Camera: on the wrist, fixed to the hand. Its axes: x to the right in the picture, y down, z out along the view.
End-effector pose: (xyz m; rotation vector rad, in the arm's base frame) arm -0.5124 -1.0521 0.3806 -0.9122 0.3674 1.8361
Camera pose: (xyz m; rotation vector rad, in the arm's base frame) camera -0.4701 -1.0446 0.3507 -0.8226 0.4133 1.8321
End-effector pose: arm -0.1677 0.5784 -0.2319 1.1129 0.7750 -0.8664
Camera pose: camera -0.1946 0.5995 -0.2715 1.1612 0.7097 -0.9150
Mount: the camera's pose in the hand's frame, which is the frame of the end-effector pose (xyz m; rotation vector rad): 0.0180 -0.0362 -0.0332 0.0756 -0.0396 0.0076
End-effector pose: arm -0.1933 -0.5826 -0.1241 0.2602 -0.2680 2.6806
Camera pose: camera -0.1982 -0.5357 -0.1468 0.3363 -0.1802 2.6988
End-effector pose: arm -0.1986 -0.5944 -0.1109 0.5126 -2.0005 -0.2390
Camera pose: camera -0.1673 -0.6331 -0.0948 0.5519 -2.0558 -0.1705
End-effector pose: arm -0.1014 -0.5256 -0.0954 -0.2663 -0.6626 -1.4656
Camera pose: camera -0.1287 -0.5629 -0.1199 -0.2395 -0.7466 -1.4278
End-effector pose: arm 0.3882 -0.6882 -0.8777 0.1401 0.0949 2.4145
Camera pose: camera 0.3943 -0.6502 -0.9131 0.2232 0.1679 2.4154
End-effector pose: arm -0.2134 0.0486 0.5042 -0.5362 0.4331 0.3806
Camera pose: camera -0.1916 0.0054 0.4844 -0.4529 0.4098 0.3801
